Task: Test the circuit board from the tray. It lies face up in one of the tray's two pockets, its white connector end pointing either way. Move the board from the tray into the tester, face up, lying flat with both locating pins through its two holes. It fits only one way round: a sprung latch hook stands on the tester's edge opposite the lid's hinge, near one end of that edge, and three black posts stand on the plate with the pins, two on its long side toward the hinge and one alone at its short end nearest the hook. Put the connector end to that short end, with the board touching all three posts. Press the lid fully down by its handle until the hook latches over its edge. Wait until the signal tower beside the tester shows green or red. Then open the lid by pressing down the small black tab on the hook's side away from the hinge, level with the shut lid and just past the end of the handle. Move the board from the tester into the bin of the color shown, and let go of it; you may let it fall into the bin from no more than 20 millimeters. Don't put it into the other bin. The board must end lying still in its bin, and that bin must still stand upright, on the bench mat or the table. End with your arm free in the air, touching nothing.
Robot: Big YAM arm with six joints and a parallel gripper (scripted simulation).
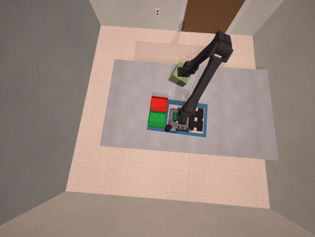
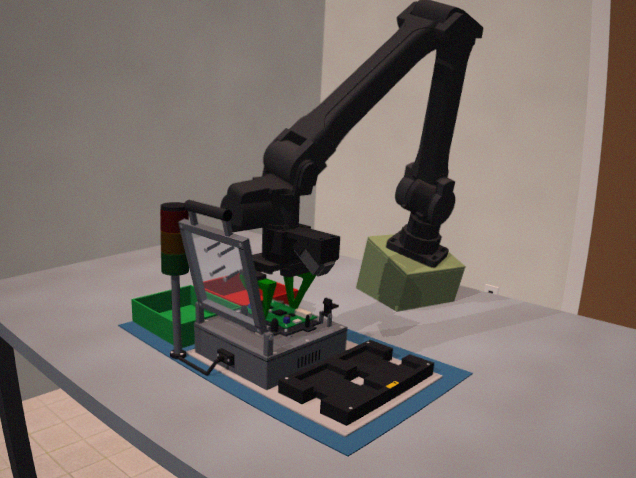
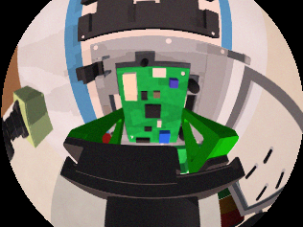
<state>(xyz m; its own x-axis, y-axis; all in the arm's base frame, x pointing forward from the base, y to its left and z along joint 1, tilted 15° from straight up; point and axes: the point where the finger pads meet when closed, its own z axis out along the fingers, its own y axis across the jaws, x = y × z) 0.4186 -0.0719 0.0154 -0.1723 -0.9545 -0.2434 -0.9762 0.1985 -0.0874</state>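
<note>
Right now my hand is 10 mm short of the tester plate and 10 mm above it. Also, from my hand: clear lid: 120 mm ahead, 100 mm above, 20 mm to the right; then latch hook: 70 mm to the left, 50 mm behind, 10 mm above; then green bin: 210 mm to the right, 70 mm below, 10 mm ahead.
</note>
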